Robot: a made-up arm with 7 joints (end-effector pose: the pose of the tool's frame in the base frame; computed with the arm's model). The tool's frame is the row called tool.
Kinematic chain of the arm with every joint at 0, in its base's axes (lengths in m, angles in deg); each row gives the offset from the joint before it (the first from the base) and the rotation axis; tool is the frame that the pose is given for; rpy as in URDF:
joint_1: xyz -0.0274 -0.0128 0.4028 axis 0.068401 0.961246 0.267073
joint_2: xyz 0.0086 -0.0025 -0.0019 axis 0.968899 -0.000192 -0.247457
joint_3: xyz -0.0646 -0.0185 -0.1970 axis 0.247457 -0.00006 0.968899
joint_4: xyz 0.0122 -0.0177 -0.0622 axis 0.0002 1 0.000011
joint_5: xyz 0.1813 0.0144 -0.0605 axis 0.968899 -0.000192 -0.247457
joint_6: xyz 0.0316 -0.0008 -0.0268 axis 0.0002 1 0.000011
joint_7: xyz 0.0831 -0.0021 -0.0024 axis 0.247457 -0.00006 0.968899
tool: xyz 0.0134 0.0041 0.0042 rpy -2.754 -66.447 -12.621
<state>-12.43 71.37 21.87 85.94 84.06 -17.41 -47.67</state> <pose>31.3 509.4 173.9 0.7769 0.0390 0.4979 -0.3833</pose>
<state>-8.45 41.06 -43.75 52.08 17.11 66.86 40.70</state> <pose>40.9 275.4 -77.0 0.5458 0.6503 0.3221 -0.4189</pose>
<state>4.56 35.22 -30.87 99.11 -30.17 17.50 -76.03</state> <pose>-243.2 302.2 -30.2 0.8351 -0.4074 0.2989 0.2175</pose>
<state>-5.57 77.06 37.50 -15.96 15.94 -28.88 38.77</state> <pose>230.5 161.3 482.5 0.0720 0.5532 -0.7513 -0.3525</pose>
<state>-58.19 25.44 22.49 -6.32 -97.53 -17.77 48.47</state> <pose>352.0 117.8 477.9 0.3007 -0.5352 -0.6318 0.4733</pose>
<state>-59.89 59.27 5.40 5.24 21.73 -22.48 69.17</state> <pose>340.8 114.7 537.2 0.0319 -0.4878 0.8685 -0.0825</pose>
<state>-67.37 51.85 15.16 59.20 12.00 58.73 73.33</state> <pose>397.9 344.9 310.3 0.6042 0.7154 -0.0526 0.3469</pose>
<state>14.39 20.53 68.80 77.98 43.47 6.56 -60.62</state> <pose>-267.3 227.5 -72.2 0.9060 -0.3465 0.1114 0.2160</pose>
